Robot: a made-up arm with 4 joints.
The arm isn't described. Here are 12 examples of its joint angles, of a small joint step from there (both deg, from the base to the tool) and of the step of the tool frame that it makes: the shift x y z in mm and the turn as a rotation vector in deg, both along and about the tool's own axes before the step.
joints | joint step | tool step
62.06 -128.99 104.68 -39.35 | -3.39 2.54 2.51 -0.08 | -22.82 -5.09 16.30 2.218 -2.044 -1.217
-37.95 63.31 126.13 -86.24 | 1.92 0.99 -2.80 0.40 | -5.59 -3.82 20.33 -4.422 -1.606 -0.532
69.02 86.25 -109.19 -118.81 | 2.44 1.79 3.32 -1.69 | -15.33 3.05 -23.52 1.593 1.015 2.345
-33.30 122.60 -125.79 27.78 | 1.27 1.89 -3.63 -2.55 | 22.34 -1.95 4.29 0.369 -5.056 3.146
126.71 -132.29 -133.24 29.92 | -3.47 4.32 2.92 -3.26 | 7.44 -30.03 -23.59 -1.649 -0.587 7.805
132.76 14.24 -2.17 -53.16 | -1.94 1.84 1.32 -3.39 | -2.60 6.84 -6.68 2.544 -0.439 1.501
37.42 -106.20 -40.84 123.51 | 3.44 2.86 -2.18 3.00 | 34.30 -7.68 -5.12 -0.218 -1.689 -5.713
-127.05 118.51 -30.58 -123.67 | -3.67 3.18 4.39 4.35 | -8.84 73.33 -34.57 8.090 -1.281 -6.265
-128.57 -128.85 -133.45 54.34 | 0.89 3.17 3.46 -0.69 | 4.70 -27.78 -12.02 -4.974 0.245 2.397
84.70 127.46 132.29 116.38 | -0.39 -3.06 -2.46 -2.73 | -5.57 13.75 3.49 2.854 -1.048 0.547
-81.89 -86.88 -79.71 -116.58 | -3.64 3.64 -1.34 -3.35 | -50.95 -22.68 -3.03 -2.701 5.466 2.430
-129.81 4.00 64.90 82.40 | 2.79 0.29 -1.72 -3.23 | 31.95 5.62 7.14 1.743 -1.253 0.601
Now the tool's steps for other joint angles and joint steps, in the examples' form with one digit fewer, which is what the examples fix.
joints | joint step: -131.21 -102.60 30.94 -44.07 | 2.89 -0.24 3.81 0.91
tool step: -20.1 31.3 -40.4 4.87 4.52 -0.36
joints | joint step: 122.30 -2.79 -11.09 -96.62 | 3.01 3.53 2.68 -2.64
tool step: -60.1 15.0 -12.1 3.20 3.15 -0.33
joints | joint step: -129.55 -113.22 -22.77 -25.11 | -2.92 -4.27 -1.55 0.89
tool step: 38.8 19.1 21.8 -1.24 -4.04 3.52
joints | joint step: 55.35 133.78 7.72 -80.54 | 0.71 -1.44 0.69 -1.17
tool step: 16.6 3.3 3.4 0.21 -0.25 2.66
